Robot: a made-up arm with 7 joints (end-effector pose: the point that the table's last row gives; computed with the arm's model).
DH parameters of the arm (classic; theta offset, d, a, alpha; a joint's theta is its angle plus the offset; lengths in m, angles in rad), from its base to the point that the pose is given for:
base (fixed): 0 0.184 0.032 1.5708
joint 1: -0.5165 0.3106 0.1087 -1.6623
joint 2: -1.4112 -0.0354 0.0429 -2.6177
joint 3: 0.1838 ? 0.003 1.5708
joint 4: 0 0.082 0.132 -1.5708
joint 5: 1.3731 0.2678 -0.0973 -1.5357
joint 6: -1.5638 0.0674 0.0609 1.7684
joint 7: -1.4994 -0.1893 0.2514 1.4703
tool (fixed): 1.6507 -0.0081 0 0
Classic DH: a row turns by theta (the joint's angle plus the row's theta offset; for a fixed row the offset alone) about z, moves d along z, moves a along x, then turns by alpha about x.
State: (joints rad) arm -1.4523 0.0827 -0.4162 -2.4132 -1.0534 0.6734 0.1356
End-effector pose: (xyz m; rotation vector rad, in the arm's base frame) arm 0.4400 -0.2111 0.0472 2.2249 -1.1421 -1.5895
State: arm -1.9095 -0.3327 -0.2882 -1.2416 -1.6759 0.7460 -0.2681
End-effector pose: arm 0.0946 -0.4867 -0.1629 0.0920 -1.1784 -2.0632
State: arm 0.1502 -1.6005 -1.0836 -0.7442 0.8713 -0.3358 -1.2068
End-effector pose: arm -0.0079 -0.4188 0.2144 -2.5125 0.0323 -1.3614
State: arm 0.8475 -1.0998 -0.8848 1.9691 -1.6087 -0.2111 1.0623
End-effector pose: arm 0.3402 0.2626 0.1782 0.9856 -0.8472 2.7767
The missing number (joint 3, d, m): -0.0963
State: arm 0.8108 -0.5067 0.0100 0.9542 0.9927 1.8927 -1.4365
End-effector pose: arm 0.4669 -0.6389 0.2484 -0.0240 0.6744 0.9709
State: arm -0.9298 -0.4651 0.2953 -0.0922 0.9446 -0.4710 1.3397
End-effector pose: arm -0.3457 -0.7237 -0.1878 0.0899 -0.4715 -0.7508
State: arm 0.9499 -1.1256 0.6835 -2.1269 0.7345 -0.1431 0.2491
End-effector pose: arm -0.3287 0.0116 0.2667 -1.4119 0.5126 -2.2743
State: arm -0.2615 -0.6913 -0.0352 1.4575 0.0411 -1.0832 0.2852
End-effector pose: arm 0.4279 -0.1341 -0.3215 1.0332 -1.3546 -0.7204
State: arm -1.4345 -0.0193 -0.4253 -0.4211 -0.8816 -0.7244 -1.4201
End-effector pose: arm -0.0571 -0.6935 -0.0196 -0.2347 0.1046 1.2634
